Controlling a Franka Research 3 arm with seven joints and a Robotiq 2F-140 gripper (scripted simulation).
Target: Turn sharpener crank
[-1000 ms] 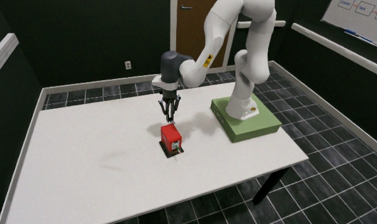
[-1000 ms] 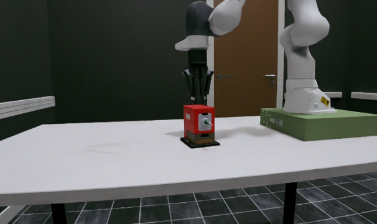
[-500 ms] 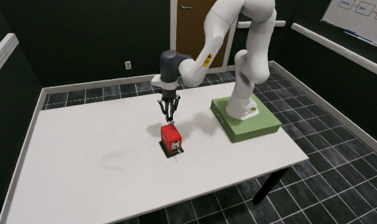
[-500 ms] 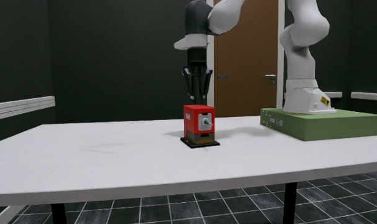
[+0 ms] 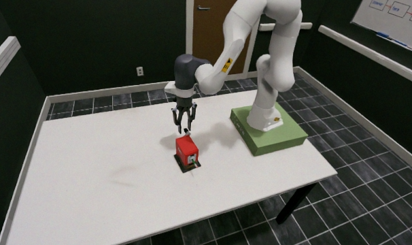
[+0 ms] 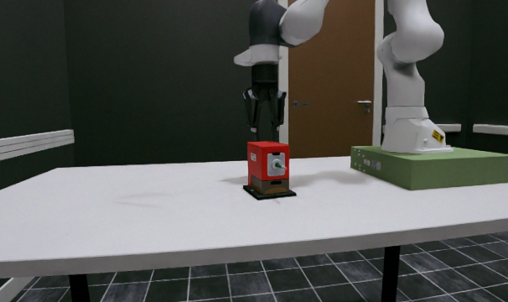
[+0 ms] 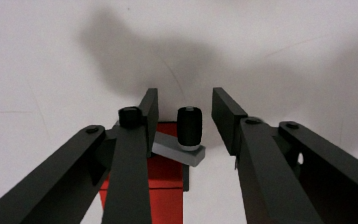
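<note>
Right now the black knob is 1 cm behind my hand, 2 cm to the left of it and 2 cm below it. Round my hand: crank (3 cm to the left, 2 cm below).
</note>
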